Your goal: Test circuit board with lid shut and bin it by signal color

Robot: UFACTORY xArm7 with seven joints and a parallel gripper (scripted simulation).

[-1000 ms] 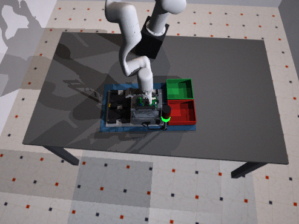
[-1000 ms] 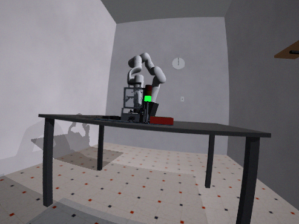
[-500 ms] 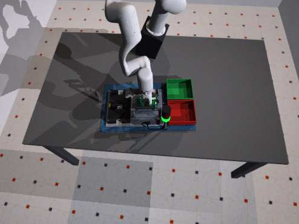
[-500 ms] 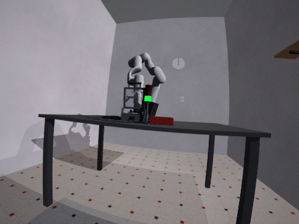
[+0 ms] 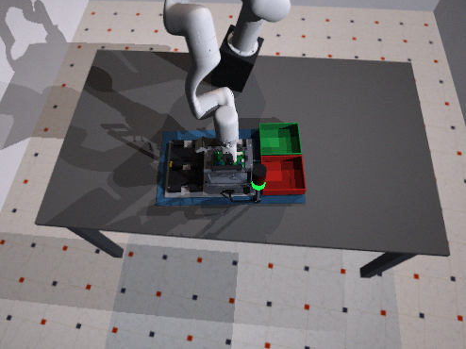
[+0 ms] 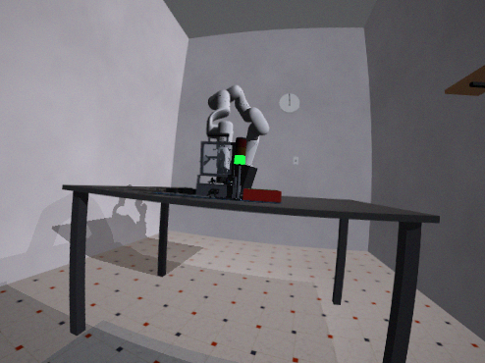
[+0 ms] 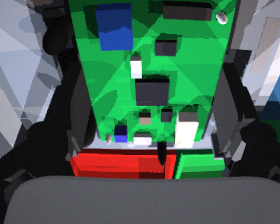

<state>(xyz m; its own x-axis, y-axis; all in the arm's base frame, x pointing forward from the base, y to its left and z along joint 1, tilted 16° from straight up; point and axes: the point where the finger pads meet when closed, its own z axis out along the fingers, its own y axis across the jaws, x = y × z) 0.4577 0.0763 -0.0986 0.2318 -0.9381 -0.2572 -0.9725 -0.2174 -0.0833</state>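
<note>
Right now the green bin is 15 cm behind my hand, 17 cm to the left of it and 7 cm below it. Also, from my hand: green circuit board: 1 cm below; then tester lid: 11 cm ahead, 3 cm to the left, 10 cm above; then red bin: 20 cm to the left, 7 cm below.
</note>
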